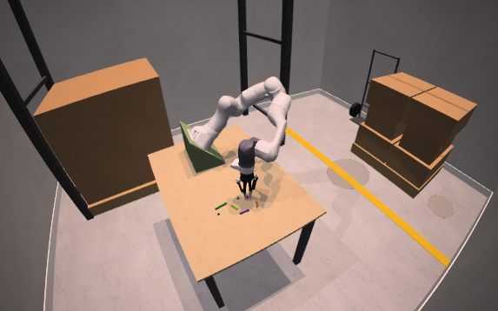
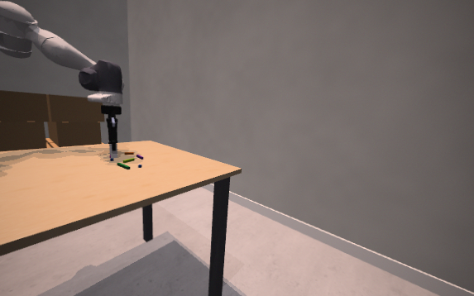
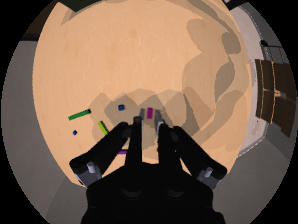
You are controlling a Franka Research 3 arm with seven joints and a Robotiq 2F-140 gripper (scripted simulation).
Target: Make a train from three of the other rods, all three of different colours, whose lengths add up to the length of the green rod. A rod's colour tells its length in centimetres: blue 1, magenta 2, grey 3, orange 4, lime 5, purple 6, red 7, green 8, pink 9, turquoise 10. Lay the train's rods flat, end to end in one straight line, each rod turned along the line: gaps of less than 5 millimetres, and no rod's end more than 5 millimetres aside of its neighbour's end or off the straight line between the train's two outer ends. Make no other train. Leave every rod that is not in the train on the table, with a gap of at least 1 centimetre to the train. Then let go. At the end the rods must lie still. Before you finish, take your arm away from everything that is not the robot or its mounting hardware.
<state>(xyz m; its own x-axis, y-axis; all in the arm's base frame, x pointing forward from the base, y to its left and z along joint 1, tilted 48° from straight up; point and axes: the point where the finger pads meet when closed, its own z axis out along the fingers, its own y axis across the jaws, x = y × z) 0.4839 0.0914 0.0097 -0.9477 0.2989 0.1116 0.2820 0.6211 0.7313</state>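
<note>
Right now the magenta rod is 30 mm below my hand and 10 mm behind it. From my hand the other things lie so: orange rod (80 mm ahead, 30 mm below, 10 mm to the left); then lime rod (110 mm to the right, 30 mm below, 20 mm ahead); then purple rod (80 mm to the right, 80 mm ahead, 30 mm below).
</note>
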